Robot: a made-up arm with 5 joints.
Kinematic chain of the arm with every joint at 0, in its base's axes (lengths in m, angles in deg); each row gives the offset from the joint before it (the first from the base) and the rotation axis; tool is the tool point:
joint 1: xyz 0 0 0.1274 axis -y
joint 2: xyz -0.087 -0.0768 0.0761 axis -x
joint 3: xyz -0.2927 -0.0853 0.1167 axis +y
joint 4: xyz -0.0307 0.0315 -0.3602 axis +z
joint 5: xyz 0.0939 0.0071 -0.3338 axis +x
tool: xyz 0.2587 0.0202 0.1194
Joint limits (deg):
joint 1: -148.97..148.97
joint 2: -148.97..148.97
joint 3: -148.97..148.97
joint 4: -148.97..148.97
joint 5: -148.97..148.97
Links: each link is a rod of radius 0.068 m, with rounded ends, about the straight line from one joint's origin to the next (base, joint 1, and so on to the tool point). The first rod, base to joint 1, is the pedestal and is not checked.
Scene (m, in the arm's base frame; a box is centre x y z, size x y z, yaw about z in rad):
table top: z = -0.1
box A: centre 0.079 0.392 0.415 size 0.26 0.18 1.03 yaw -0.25
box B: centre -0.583 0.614 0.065 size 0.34 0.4 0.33 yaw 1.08
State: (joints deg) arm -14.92 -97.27 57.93 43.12 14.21
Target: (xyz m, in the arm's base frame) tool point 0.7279 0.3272 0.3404
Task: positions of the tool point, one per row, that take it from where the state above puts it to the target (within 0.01 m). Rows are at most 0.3 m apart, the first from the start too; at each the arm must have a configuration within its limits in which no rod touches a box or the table.
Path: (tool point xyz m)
1: -0.5939 0.1852 0.8027
2: -0.4790 0.0722 0.9777
3: -0.3010 -0.0586 1.1131
4: -0.0772 -0.2037 1.1829
5: 0.1719 -0.0695 1.1574
6: 0.4074 0.0566 1.0443
7: 0.5952 0.1681 0.8534
8: 0.7075 0.2598 0.6076
9: 0.7280 0.3272 0.3403

